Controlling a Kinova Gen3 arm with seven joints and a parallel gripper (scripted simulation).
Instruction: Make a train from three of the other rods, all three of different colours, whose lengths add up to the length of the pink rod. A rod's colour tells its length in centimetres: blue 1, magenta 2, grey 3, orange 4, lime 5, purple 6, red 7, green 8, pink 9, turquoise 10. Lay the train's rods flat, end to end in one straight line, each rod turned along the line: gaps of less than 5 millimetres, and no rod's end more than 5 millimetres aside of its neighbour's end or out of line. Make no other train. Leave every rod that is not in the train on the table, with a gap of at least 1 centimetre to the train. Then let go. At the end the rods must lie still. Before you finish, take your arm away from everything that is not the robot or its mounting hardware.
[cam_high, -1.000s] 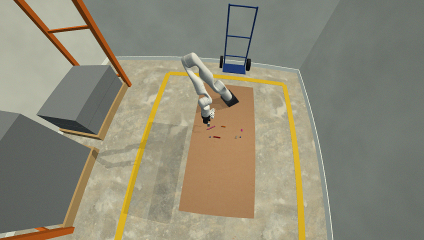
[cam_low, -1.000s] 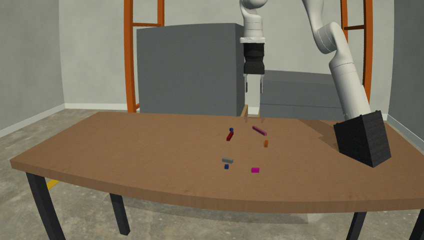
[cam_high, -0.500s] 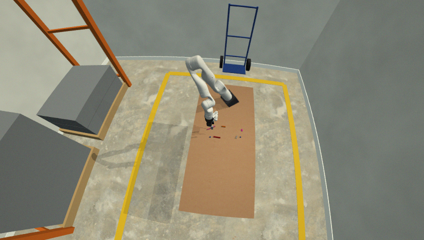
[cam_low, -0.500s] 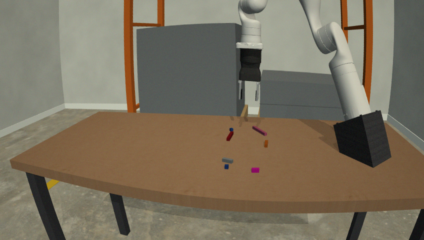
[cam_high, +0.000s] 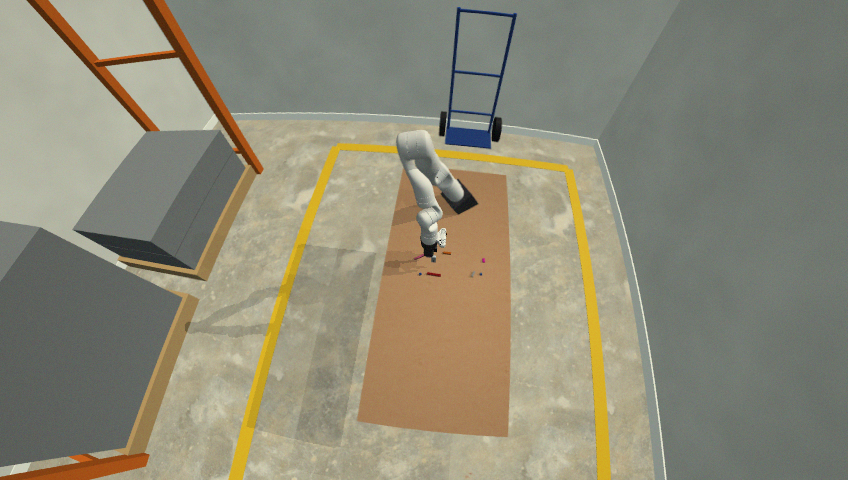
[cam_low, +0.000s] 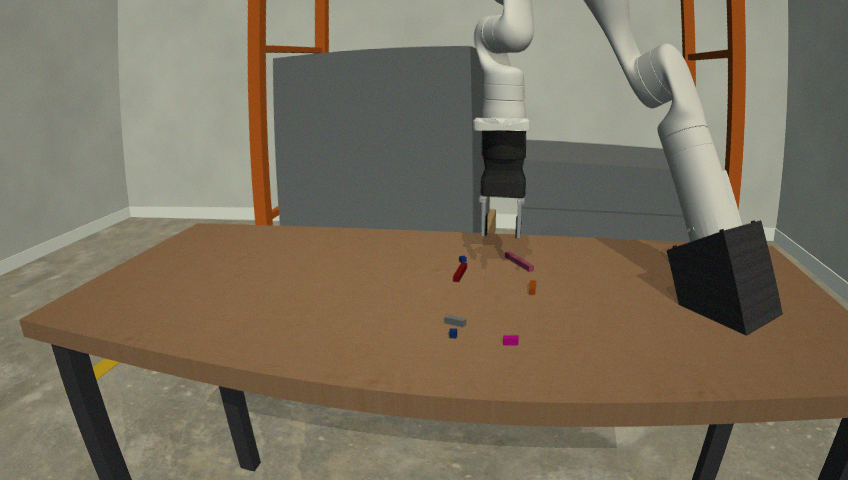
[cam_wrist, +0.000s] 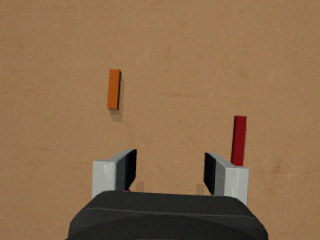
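Right now my hand is 26 cm to the right of the magenta rod, 8 cm above it and 2 cm past it. The rest, counted from my hand: red rod 8 cm below, 7 cm ahead; then orange rod 8 cm below, 7 cm to the left, 5 cm behind; then pink rod 8 cm below, 6 cm to the right, 3 cm behind.
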